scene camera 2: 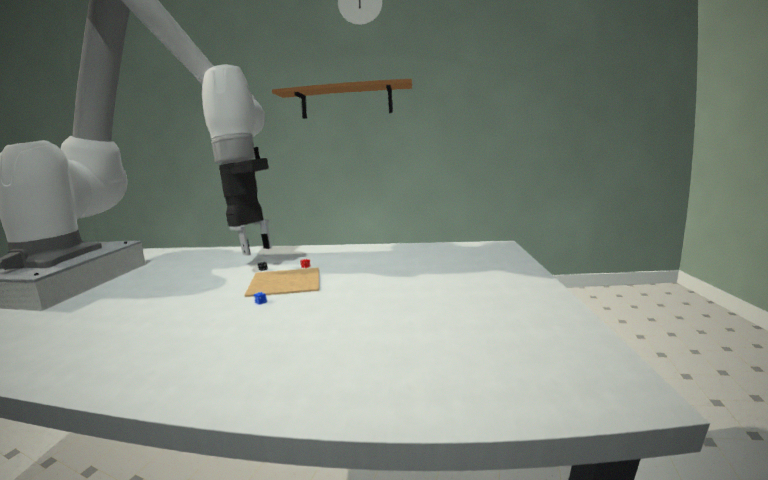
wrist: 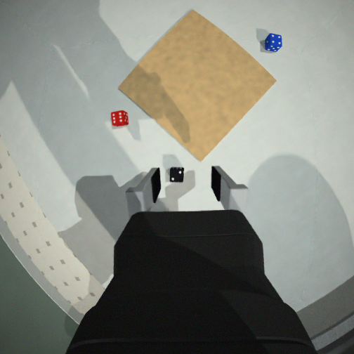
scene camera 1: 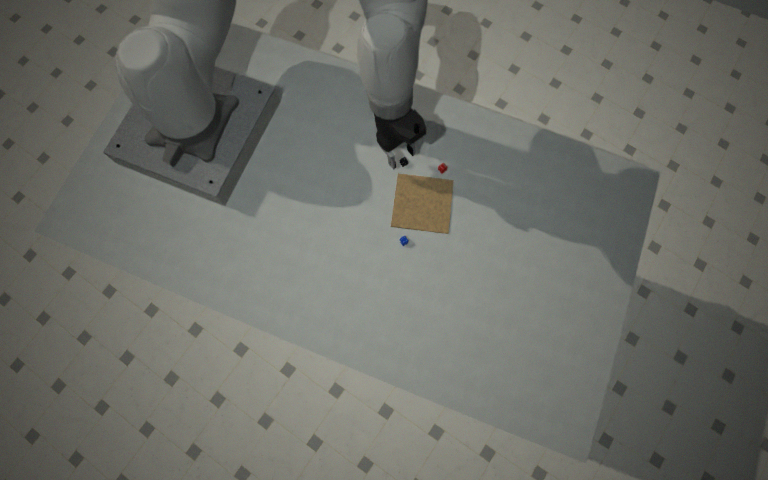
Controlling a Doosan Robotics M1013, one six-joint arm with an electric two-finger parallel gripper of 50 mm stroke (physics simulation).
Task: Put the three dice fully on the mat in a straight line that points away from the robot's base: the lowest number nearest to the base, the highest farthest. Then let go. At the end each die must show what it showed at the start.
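Places are measured from the arm's base along level axes (x ahead, y left, z up), in centimetres.
Pixels of known places: gripper, between the fingertips: (scene camera 2: 257, 251) (scene camera 1: 401, 159); arm's base, origin of its link: (scene camera 2: 49, 257) (scene camera 1: 192, 121).
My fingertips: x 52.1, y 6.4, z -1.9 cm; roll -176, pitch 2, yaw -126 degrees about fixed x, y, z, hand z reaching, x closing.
Ahead of a thing's pixels: the offset from my fingertips to its top centre. Level surfaces: height alone.
A black die @(dx +0.4, dy +1.2, dz -3.0 cm) (scene camera 1: 403, 161) (scene camera 2: 262, 266) (wrist: 177, 174) lies on the table just off the mat @(dx +7.9, dy -7.8, dz -4.2 cm) (scene camera 1: 422, 209) (scene camera 2: 286, 281) (wrist: 210, 75); its top seems to show two. A red die @(dx +10.1, dy +2.5, dz -3.0 cm) (scene camera 1: 442, 168) (scene camera 2: 305, 263) (wrist: 119, 118) lies beside the mat, six pips on a visible face. A blue die @(dx +6.3, dy -18.5, dz -3.0 cm) (scene camera 1: 403, 241) (scene camera 2: 260, 298) (wrist: 273, 42) lies off the opposite side; its top number is hard to tell. My gripper (scene camera 1: 400, 156) (scene camera 2: 256, 250) (wrist: 185, 177) is open and empty, above the table. In the wrist view the black die appears between the fingers, nearer the left one.
The tan square mat lies flat on the pale table @(dz -4.6 cm) (scene camera 1: 351, 283) (scene camera 2: 396, 350). The robot's base plate (scene camera 1: 243, 121) (scene camera 2: 93, 274) stands at the table's left in both scene views. A wall shelf (scene camera 2: 345, 88) hangs behind. Arm shadows cross the table and mat.
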